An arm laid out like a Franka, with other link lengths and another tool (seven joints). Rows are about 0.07 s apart.
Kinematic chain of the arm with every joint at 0, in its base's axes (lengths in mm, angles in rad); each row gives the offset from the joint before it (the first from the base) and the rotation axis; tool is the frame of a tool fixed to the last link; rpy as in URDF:
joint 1: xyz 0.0 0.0 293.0 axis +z
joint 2: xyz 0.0 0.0 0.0 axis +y
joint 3: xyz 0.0 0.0 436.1 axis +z
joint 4: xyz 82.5 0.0 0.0 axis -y
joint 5: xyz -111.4 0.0 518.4 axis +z
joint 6: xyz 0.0 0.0 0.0 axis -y
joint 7: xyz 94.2 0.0 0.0 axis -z
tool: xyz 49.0 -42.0 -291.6 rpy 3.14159 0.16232 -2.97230
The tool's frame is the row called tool.
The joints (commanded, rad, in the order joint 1, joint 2, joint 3, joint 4, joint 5, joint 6, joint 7), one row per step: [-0.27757 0.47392 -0.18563 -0.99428 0.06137 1.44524 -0.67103]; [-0.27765 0.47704 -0.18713 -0.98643 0.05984 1.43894 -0.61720]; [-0.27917 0.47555 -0.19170 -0.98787 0.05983 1.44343 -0.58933]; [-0.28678 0.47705 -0.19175 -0.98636 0.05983 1.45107 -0.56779]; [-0.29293 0.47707 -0.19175 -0.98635 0.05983 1.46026 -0.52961]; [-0.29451 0.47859 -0.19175 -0.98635 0.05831 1.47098 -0.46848]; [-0.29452 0.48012 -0.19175 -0.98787 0.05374 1.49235 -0.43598]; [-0.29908 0.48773 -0.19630 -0.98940 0.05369 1.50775 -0.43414]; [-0.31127 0.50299 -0.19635 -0.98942 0.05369 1.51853 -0.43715]
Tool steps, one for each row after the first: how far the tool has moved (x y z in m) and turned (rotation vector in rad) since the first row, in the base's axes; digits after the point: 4 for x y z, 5 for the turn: [-0.0023 -0.0040 0.0015 -0.00327 0.00165 -0.05488]; [-0.0045 -0.0103 0.0029 -0.00756 -0.00253 -0.08833]; [-0.0056 -0.0189 0.0038 -0.01128 -0.00985 -0.11719]; [-0.0070 -0.0273 0.0053 -0.01547 -0.01906 -0.16128]; [-0.0071 -0.0336 0.0057 -0.02129 -0.02837 -0.22384]; [-0.0034 -0.0391 0.0069 -0.03219 -0.04495 -0.25627]; [-0.0014 -0.0485 0.0017 -0.03781 -0.05013 -0.26622]; [-0.0005 -0.0611 -0.0109 -0.03910 -0.04490 -0.27491]
